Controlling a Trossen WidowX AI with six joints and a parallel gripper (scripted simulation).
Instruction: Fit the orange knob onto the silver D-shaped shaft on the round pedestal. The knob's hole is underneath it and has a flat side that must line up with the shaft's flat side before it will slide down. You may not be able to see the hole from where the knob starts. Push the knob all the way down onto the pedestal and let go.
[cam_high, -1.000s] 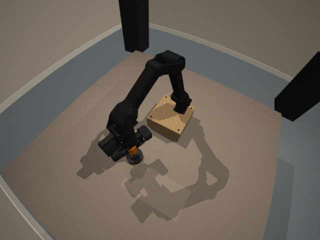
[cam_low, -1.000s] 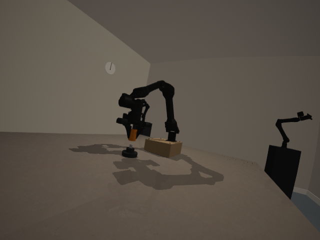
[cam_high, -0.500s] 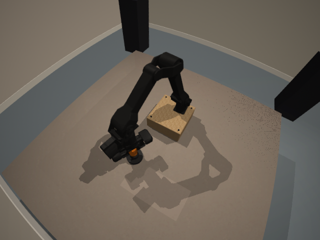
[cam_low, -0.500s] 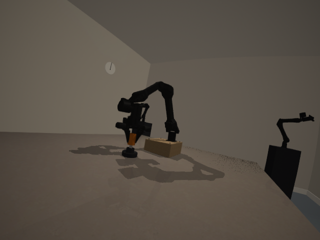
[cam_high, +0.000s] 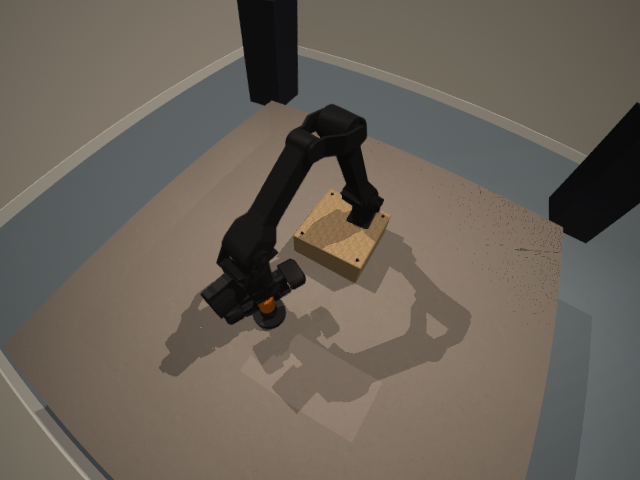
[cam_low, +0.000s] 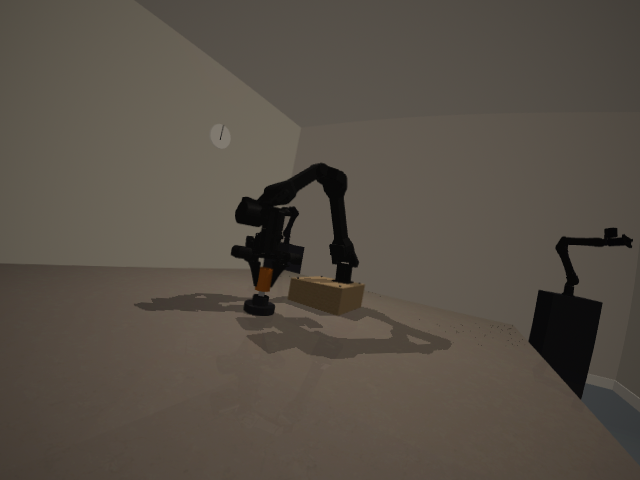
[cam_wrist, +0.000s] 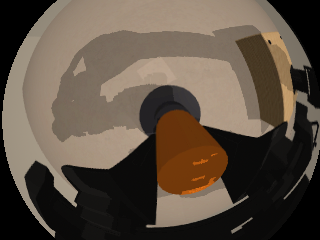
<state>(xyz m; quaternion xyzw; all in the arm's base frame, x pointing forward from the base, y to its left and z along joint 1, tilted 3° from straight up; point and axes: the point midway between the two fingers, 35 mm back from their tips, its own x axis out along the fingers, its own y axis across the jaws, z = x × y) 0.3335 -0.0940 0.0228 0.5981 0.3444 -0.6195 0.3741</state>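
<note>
The black round pedestal lies 4 cm below my gripper tip. The rest, counted from my gripper tip: orange knob 3 cm above.
</note>
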